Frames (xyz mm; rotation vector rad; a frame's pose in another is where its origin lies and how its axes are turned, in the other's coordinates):
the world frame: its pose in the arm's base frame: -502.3 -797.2 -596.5 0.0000 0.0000 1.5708
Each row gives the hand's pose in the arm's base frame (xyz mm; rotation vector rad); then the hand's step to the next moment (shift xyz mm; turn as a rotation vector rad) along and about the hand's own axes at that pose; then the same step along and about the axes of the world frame.
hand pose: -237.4 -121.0 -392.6 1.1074 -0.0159 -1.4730
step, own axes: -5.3 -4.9 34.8 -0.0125 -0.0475 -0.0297
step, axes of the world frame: -14.4 26.2 19.2 0.0394 0.0203 -0.0365
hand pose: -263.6 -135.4 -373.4 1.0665 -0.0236 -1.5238
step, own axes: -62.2 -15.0 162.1 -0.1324 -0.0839 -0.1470
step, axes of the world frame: -33.2 120.0 121.9 0.2079 -0.0073 -0.0538
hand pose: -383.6 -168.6 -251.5 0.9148 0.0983 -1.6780
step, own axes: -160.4 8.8 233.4 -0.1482 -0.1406 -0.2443
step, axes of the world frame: 5.1 106.9 262.3 0.2890 -0.0089 -0.1335
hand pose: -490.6 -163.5 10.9 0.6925 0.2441 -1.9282
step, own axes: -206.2 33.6 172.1 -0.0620 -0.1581 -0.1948
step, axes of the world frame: 63.6 -31.4 261.2 0.2083 0.0507 -0.1444
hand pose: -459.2 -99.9 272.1 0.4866 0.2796 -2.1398
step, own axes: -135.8 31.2 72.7 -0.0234 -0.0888 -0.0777
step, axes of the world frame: 54.3 -79.0 124.6 0.0968 0.0420 -0.0577
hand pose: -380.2 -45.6 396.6 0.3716 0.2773 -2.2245
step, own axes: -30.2 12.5 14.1 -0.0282 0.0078 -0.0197
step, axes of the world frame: 9.3 -25.5 23.0 0.0217 -0.0264 -0.0089
